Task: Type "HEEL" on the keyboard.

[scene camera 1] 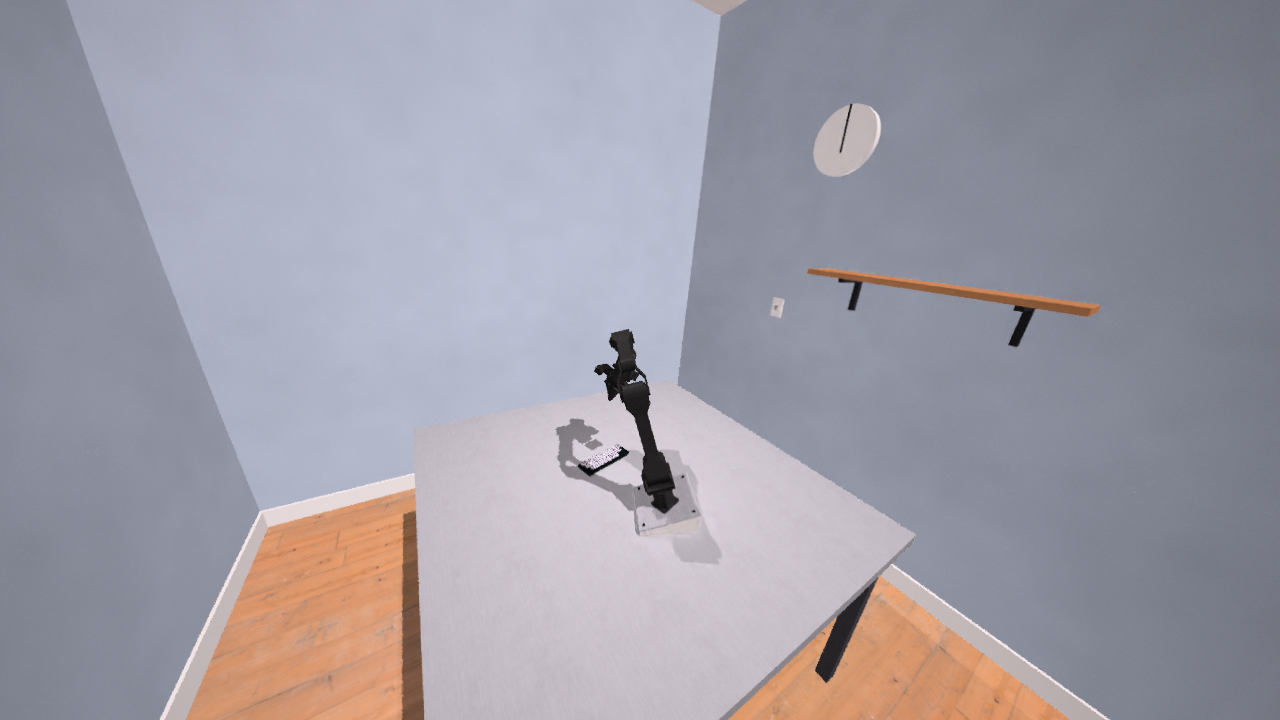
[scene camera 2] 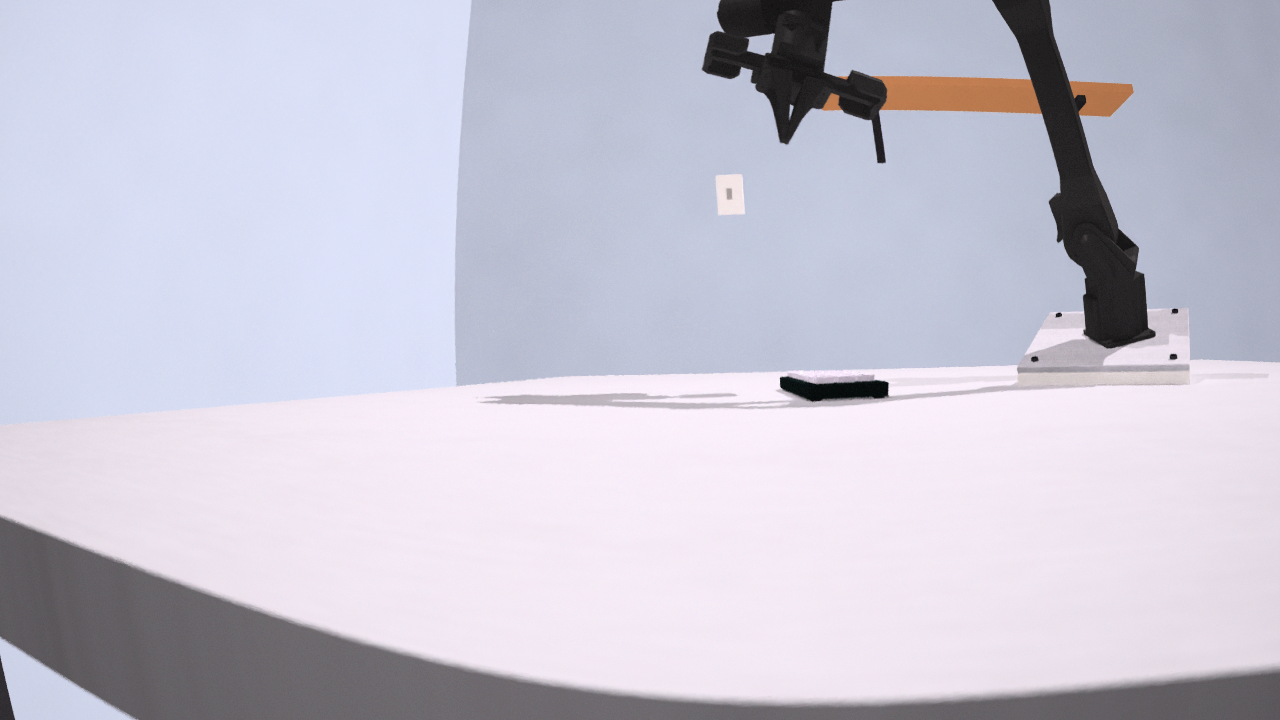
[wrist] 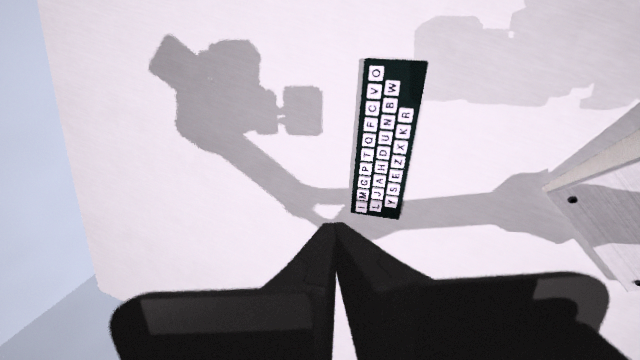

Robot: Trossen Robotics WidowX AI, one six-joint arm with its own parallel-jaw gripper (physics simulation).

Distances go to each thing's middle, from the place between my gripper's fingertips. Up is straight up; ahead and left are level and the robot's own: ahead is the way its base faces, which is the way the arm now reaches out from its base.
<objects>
I see the dark keyboard (scene camera 2: pixel 813 385) 23 cm below my hand, 3 cm to the left of it and 3 cm behind it.
</objects>
